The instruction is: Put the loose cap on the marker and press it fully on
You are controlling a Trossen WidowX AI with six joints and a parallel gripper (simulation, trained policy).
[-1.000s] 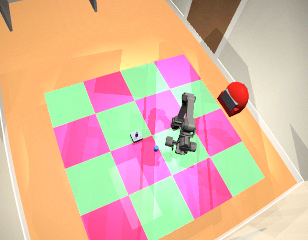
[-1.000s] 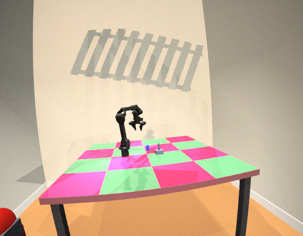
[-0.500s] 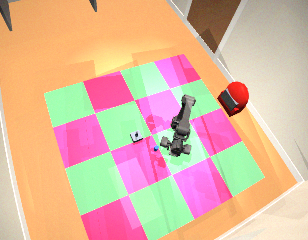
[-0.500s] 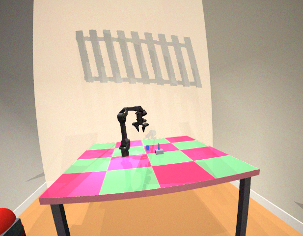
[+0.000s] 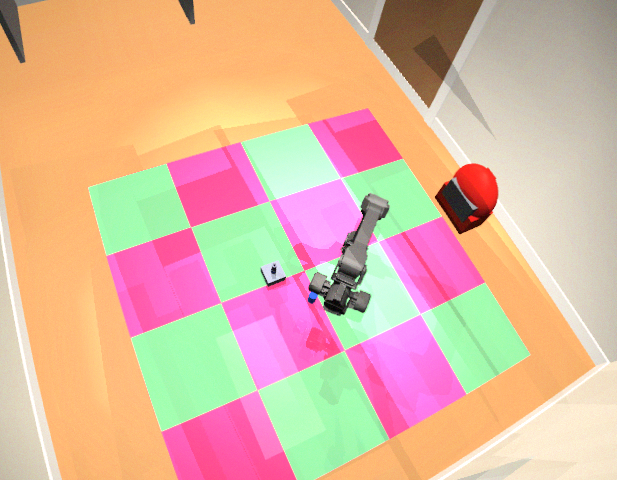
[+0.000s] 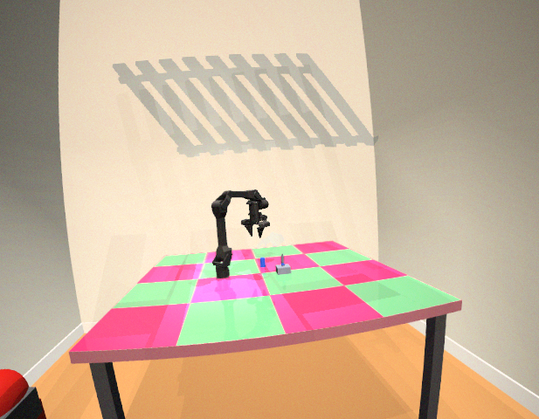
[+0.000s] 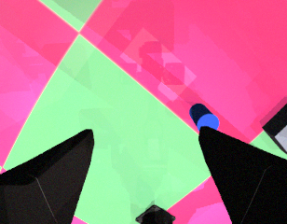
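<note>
My gripper tip is 2 cm short of the blue cap, 8 cm to the left of it and 13 cm above it. Round my gripper tip: grey holder block: 11 cm ahead, 23 cm to the right, 14 cm below.
</note>
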